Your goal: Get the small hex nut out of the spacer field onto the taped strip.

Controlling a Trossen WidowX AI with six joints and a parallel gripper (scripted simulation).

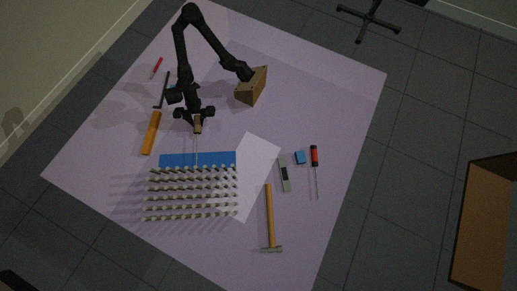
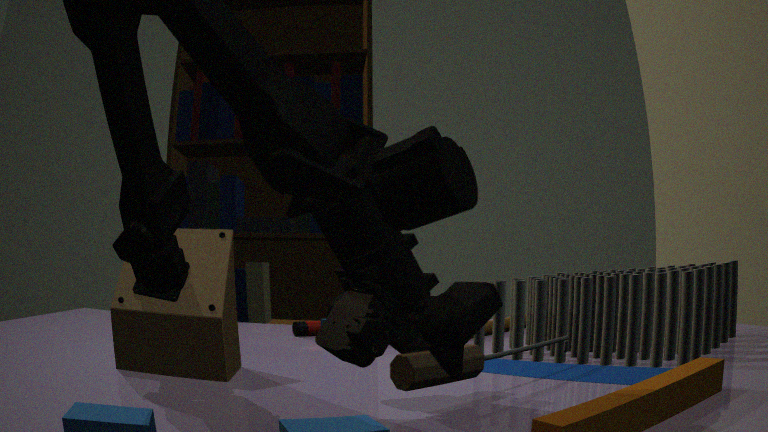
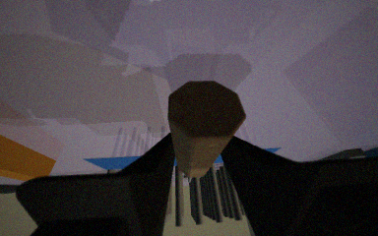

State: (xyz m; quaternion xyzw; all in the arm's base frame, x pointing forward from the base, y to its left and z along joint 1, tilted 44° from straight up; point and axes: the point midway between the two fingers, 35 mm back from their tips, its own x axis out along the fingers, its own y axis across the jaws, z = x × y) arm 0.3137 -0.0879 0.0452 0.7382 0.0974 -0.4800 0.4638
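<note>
Now: the blue taped strip 14 cm ahead of my gripper tip, 9 cm to the left of it and 3 cm below it. From my gripper tip the other things lie so: orange bar 17 cm to the right, 15 cm ahead, 1 cm below; then wooden-handled awl 8 cm ahead, 6 cm to the left; then small red screwdriver 41 cm to the right, 12 cm behind, 2 cm below.
</note>
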